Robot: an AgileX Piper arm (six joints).
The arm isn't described. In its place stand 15 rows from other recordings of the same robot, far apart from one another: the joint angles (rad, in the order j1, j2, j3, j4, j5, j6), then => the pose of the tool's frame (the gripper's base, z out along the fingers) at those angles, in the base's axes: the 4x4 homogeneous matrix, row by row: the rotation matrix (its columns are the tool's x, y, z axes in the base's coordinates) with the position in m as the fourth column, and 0 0 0 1 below.
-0.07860 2.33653 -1.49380 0.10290 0.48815 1.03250 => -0.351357, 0.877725, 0.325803, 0.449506; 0.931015, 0.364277, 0.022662, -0.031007; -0.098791, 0.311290, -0.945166, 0.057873; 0, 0, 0, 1
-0.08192 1.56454 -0.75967 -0.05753 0.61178 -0.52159 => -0.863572, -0.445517, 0.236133, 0.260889; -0.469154, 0.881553, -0.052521, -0.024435; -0.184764, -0.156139, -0.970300, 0.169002; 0, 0, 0, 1
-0.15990 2.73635 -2.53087 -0.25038 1.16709 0.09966 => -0.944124, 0.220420, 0.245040, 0.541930; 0.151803, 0.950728, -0.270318, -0.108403; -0.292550, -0.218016, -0.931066, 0.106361; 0, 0, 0, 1
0.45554 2.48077 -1.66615 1.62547 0.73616 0.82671 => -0.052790, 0.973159, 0.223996, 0.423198; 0.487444, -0.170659, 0.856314, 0.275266; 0.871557, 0.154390, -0.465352, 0.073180; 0, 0, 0, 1
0.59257 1.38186 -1.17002 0.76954 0.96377 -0.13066 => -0.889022, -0.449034, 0.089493, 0.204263; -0.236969, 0.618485, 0.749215, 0.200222; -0.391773, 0.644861, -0.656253, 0.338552; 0, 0, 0, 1
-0.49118 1.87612 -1.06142 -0.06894 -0.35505 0.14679 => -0.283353, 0.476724, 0.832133, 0.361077; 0.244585, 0.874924, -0.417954, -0.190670; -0.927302, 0.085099, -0.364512, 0.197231; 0, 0, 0, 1
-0.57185 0.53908 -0.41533 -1.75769 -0.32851 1.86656 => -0.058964, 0.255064, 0.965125, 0.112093; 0.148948, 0.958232, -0.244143, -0.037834; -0.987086, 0.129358, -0.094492, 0.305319; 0, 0, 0, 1
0.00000 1.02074 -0.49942 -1.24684 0.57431 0.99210 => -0.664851, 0.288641, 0.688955, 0.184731; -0.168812, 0.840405, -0.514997, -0.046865; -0.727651, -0.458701, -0.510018, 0.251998; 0, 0, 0, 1
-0.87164 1.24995 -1.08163 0.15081 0.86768 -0.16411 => -0.567187, 0.681019, 0.463155, 0.170406; 0.572485, 0.730292, -0.372740, -0.186454; -0.592081, 0.053736, -0.804085, 0.331592; 0, 0, 0, 1
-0.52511 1.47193 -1.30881 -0.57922 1.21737 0.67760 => -0.478928, 0.877793, -0.010349, 0.225974; 0.713257, 0.382230, -0.587507, -0.184930; -0.511754, -0.288755, -0.809153, 0.337105; 0, 0, 0, 1
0.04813 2.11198 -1.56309 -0.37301 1.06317 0.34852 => -0.986486, 0.138255, 0.087931, 0.420391; 0.104187, 0.943489, -0.314601, -0.008765; -0.126457, -0.301188, -0.945143, 0.167129; 0, 0, 0, 1
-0.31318 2.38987 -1.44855 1.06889 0.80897 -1.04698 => -0.924951, -0.047710, 0.377081, 0.428138; 0.179790, 0.819162, 0.544655, -0.077971; -0.334876, 0.571575, -0.749107, 0.044851; 0, 0, 0, 1
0.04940 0.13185 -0.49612 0.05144 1.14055 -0.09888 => -0.626160, -0.134189, 0.768061, 0.011126; -0.108299, 0.990498, 0.084761, 0.004808; -0.772137, -0.030106, -0.634743, 0.269828; 0, 0, 0, 1
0.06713 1.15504 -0.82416 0.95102 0.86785 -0.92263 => -0.647030, -0.594335, 0.477617, 0.212997; -0.189181, 0.731964, 0.654553, 0.070962; -0.738622, 0.333159, -0.586039, 0.304447; 0, 0, 0, 1
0.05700 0.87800 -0.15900 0.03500 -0.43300 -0.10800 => -0.193580, -0.057502, 0.979398, 0.153697; -0.087316, 0.995329, 0.041179, 0.007432; -0.977191, -0.077545, -0.197697, 0.216620; 0, 0, 0, 1
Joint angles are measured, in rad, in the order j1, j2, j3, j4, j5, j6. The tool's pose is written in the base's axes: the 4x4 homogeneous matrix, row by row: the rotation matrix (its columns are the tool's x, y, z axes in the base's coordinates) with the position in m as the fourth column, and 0 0 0 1 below. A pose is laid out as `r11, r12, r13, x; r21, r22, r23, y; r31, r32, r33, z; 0, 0, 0, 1`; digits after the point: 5 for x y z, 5 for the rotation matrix.
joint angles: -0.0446, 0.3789, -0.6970, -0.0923, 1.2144, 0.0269
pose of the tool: -0.72253, 0.10017, 0.68404, 0.03595; 0.02688, 0.99277, -0.11699, -0.00947; -0.69082, -0.06614, -0.72000, 0.31689; 0, 0, 0, 1
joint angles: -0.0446, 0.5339, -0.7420, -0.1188, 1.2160, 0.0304
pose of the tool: -0.79502, 0.10294, 0.59779, 0.06444; 0.02450, 0.99014, -0.13793, -0.01300; -0.60609, -0.09501, -0.78970, 0.32210; 0, 0, 0, 1
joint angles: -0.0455, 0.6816, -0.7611, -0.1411, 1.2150, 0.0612
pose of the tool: -0.86267, 0.12133, 0.49099, 0.09328; 0.05095, 0.98671, -0.15432, -0.01626; -0.50319, -0.10811, -0.85739, 0.31618; 0, 0, 0, 1
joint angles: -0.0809, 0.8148, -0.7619, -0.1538, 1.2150, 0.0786
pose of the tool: -0.91676, 0.15756, 0.36705, 0.11734; 0.09880, 0.97981, -0.17383, -0.02262; -0.38703, -0.12309, -0.91381, 0.30238; 0, 0, 0, 1
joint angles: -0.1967, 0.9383, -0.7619, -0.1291, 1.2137, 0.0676
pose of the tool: -0.93976, 0.24660, 0.23671, 0.13522; 0.20979, 0.96282, -0.17016, -0.03814; -0.26987, -0.11025, -0.95656, 0.28611; 0, 0, 0, 1
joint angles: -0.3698, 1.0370, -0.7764, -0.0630, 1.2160, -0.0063
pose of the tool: -0.92709, 0.34475, 0.14717, 0.14425; 0.32917, 0.93657, -0.12037, -0.06168; -0.17933, -0.06315, -0.98176, 0.27482; 0, 0, 0, 1
